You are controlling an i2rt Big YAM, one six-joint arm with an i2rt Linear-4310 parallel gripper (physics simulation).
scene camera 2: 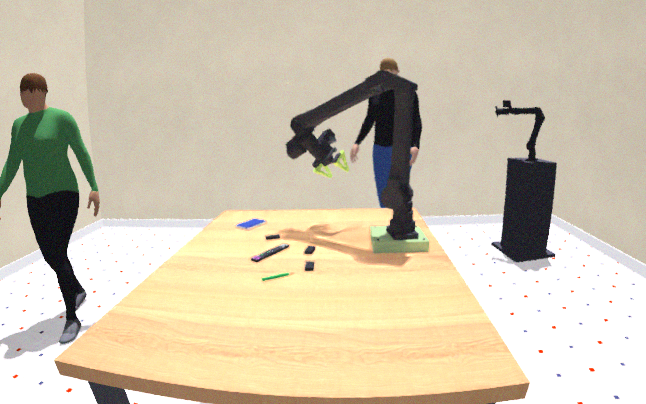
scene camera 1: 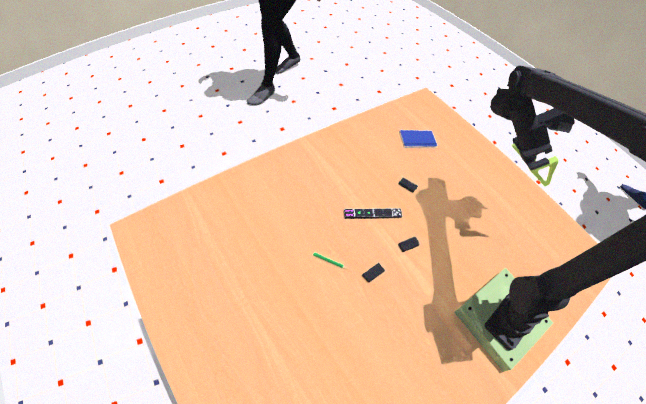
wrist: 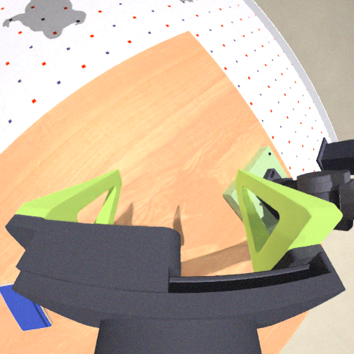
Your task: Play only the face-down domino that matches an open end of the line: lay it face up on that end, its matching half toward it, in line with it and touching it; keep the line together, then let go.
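Frame: origin at the arm's base, x back, y left, z down, level; metres.
Where they show: gripper, between the fingertips: (scene camera 2: 339,173) (scene camera 1: 539,175); arm's base, origin of its link: (scene camera 2: 401,234) (scene camera 1: 509,321).
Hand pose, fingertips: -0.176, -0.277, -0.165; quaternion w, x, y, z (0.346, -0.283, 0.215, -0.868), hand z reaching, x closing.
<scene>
Each offset is from my fingertips to the top centre of the thing, as dx, dy, dz.
The domino line (scene camera 1: 383,213) (scene camera 2: 270,253) lies face up on the table, its pieces end to end. In scene camera 1 its left end has purple pips, its right end white pips, and green marks show between. Three dark, face-down dominoes lie apart from it: one {-0.265, +0.147, +0.191} (scene camera 1: 408,185) (scene camera 2: 272,237) beyond the white end, one {-0.135, +0.293, +0.191} (scene camera 1: 409,244) (scene camera 2: 310,249) on the robot-base side, and one {-0.140, +0.421, +0.191} (scene camera 1: 373,272) (scene camera 2: 309,266) near the pencil. My gripper (scene camera 1: 532,167) (scene camera 2: 339,173) (wrist: 178,175) is open and empty, high above the table. The dominoes do not show in the wrist view.
A green pencil {-0.228, +0.479, +0.193} (scene camera 1: 328,260) (scene camera 2: 276,276) lies near the dominoes. A blue box {-0.367, -0.030, +0.191} (scene camera 1: 418,138) (scene camera 2: 251,224) (wrist: 24,308) lies toward the far corner. The green base plate (scene camera 1: 525,350) (scene camera 2: 399,245) carries the arm. People stand beyond the table.
</scene>
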